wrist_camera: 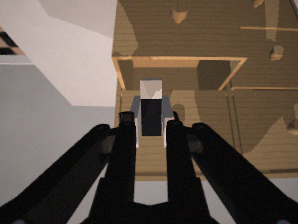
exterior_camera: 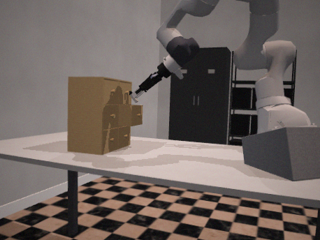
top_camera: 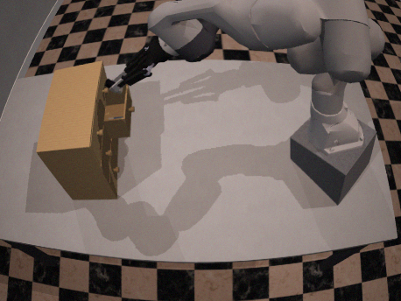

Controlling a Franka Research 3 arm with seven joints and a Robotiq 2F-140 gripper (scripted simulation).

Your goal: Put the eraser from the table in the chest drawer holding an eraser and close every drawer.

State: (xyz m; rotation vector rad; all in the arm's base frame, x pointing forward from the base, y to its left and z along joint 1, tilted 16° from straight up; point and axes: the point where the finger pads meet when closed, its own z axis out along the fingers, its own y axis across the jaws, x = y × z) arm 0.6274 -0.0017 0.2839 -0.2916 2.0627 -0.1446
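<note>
My gripper is now 20 mm short of the black-and-white eraser and 20 mm above it.
</note>
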